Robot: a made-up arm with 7 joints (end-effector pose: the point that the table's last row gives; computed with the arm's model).
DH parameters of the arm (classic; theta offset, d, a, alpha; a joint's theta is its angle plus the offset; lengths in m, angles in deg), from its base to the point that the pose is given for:
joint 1: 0 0.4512 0 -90
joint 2: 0 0 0 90
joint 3: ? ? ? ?
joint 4: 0 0 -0.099 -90
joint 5: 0 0.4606 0 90
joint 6: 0 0 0.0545 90
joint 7: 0 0 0 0
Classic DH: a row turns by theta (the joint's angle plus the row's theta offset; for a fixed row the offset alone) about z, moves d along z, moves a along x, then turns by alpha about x.
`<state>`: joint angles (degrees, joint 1 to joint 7).
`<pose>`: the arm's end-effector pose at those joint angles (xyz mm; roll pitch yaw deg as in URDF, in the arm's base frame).
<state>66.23 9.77 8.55 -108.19 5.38 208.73 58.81</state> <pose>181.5 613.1 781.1 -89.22 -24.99 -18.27</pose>
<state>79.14 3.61 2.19 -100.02 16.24 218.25 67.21</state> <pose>102.0 582.2 907.7 -66.81 -5.02 -21.73</pose>
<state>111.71 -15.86 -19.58 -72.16 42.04 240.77 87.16</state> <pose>74.0 288.1 1214.6 12.45 39.60 27.07</pose>
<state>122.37 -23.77 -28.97 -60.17 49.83 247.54 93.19</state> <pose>165.1 142.2 1263.6 50.83 34.32 55.77</pose>
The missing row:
joint 3: 0 0.4291 0.1163 90
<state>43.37 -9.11 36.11 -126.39 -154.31 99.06 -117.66</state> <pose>76.0 549.9 720.5 -42.36 -1.25 -44.60</pose>
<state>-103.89 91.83 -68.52 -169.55 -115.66 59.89 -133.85</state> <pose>-282.7 124.6 359.6 50.37 -18.23 -42.47</pose>
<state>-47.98 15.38 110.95 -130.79 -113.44 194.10 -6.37</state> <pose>226.9 428.1 700.1 124.27 2.35 -177.78</pose>
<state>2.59 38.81 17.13 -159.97 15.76 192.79 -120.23</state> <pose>341.2 122.8 248.4 -176.88 -8.28 121.35</pose>
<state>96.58 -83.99 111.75 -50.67 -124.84 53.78 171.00</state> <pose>-311.2 -890.8 404.3 13.16 24.53 49.85</pose>
